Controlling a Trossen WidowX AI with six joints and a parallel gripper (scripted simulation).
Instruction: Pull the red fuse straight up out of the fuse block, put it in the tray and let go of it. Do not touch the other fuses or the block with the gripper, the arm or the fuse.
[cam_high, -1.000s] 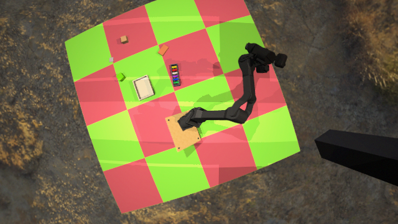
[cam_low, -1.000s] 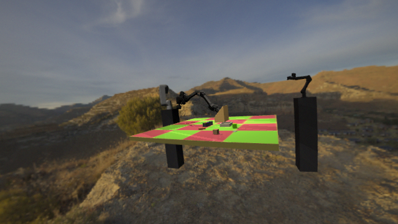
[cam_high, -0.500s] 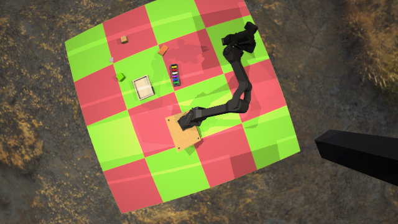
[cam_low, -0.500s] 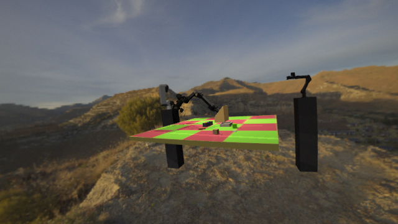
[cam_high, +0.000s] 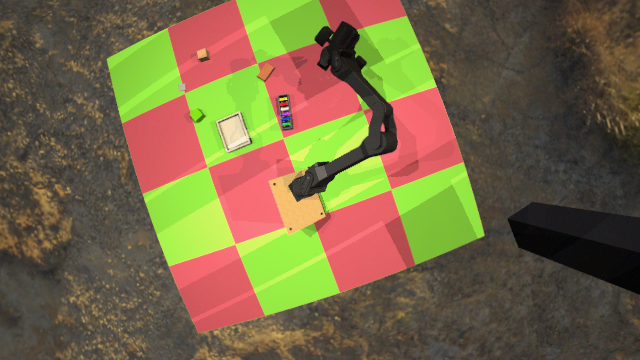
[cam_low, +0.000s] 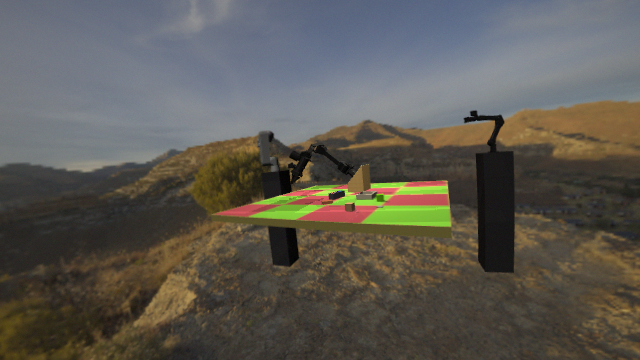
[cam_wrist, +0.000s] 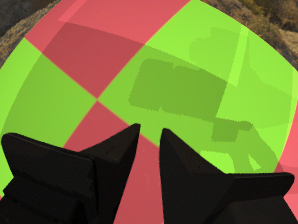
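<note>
Now: the yellow fuse 280 mm to the left of my gripper tip, 100 mm below it and 40 mm behind it. The rest, counted from my gripper tip: white fuse (300 mm to the left, 100 mm below, 80 mm behind); red fuse (290 mm to the left, 100 mm below, 60 mm behind); purple fuse (300 mm to the left, 100 mm below, 90 mm behind).
</note>
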